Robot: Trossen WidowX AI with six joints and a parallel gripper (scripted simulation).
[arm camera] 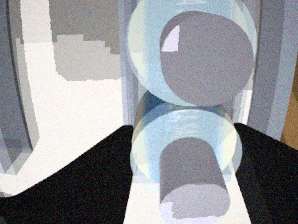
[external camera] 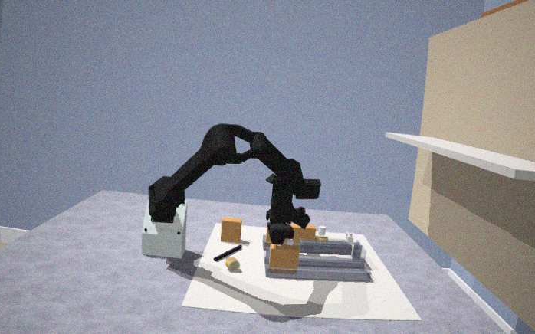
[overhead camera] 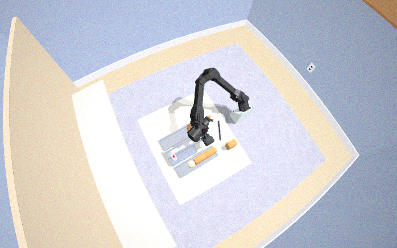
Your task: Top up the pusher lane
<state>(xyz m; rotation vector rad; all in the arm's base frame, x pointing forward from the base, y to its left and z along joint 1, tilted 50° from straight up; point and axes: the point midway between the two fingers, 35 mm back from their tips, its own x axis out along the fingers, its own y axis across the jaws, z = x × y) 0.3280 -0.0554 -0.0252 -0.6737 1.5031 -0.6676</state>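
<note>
My gripper tip is now 140 mm past the black pen, 30 mm to the right of it and 20 mm above it. The rest, counted from my gripper tip: red mark: 220 mm ahead, 40 mm to the left, 40 mm above; grey rack: 140 mm ahead, 20 mm to the left, 10 mm below.
</note>
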